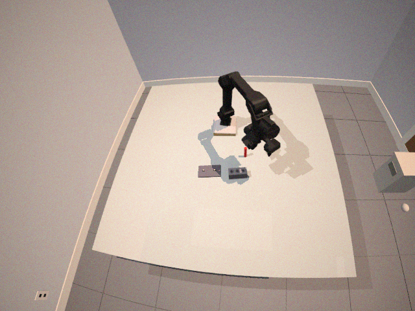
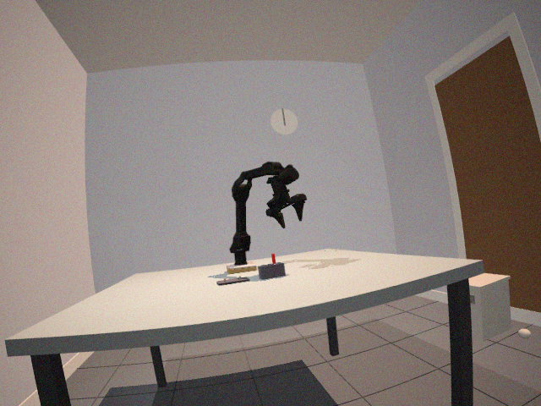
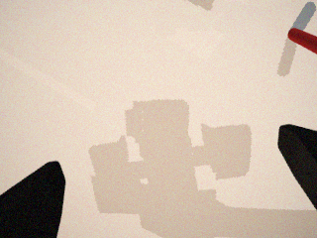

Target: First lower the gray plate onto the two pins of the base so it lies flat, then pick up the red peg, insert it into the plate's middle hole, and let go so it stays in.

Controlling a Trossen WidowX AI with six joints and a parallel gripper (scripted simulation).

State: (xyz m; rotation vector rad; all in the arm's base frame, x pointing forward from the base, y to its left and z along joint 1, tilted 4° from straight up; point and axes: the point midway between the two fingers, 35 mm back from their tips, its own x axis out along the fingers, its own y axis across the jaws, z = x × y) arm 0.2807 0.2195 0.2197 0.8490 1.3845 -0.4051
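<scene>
Now: gripper tip 4 cm short of the gray plate, 11 cm to the left of it and 16 cm above it. Also, from my gripper tip: gray base: 4 cm ahead, 27 cm to the right, 19 cm below; then red peg: 8 cm behind, 9 cm to the right, 15 cm below.
</scene>
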